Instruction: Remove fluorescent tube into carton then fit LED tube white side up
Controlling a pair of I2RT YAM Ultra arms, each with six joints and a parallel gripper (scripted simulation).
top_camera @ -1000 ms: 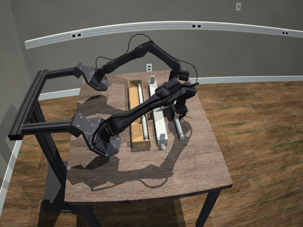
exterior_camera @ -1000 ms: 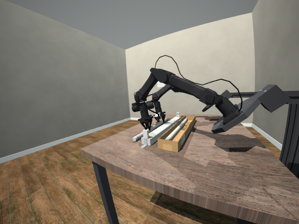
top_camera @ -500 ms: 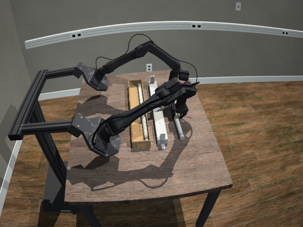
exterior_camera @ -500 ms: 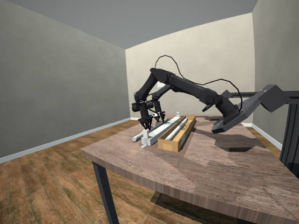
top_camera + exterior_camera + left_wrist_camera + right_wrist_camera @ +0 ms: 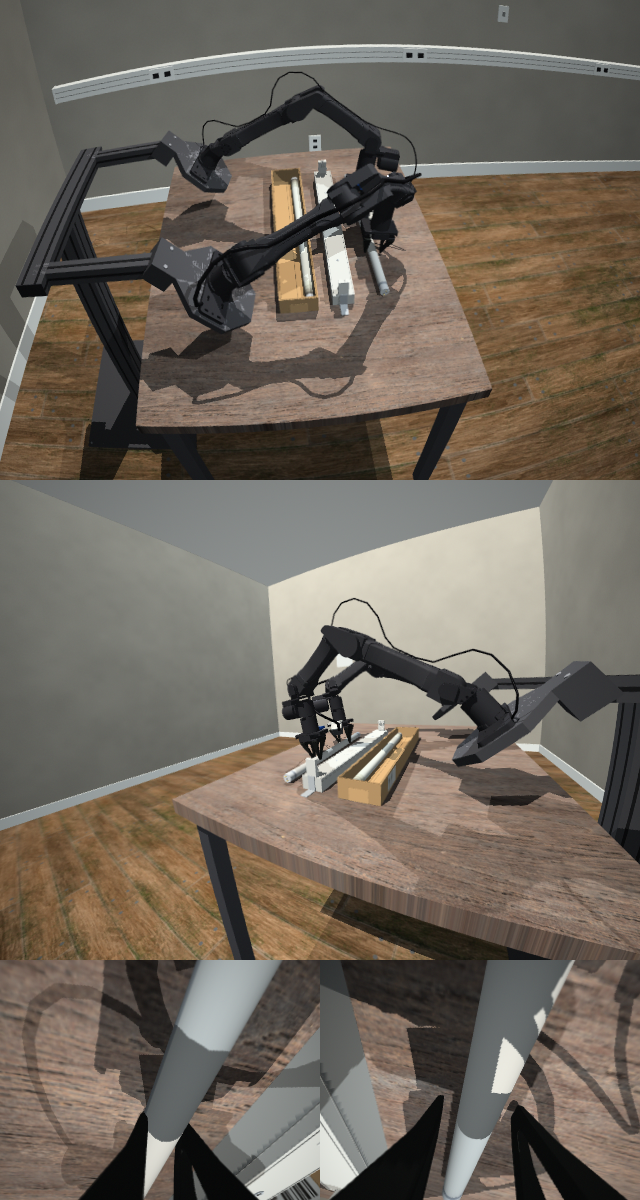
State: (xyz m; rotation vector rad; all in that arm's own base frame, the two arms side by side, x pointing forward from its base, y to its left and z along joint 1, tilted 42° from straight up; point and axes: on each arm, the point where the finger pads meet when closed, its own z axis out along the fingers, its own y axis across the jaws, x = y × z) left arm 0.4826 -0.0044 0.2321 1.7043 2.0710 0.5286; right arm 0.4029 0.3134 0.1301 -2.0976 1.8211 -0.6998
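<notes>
Now: right hand 12 cm to the right of the LED tube, 1 cm short of it and 1 cm above it. Round my right hand: old fluorescent tube (19 cm behind, 14 cm to the left); light fixture (13 cm to the left, 9 cm behind, 4 cm above); carton (22 cm behind, 15 cm to the left, 1 cm above).
Right now the LED tube is 10 mm behind my left hand, 120 mm to the right of it and 10 mm below it. The rest, counted from my left hand: old fluorescent tube: 210 mm behind, 100 mm to the right; then light fixture: 120 mm behind, 110 mm to the right, 30 mm above; then carton: 240 mm behind, 90 mm to the right, 10 mm above.
</notes>
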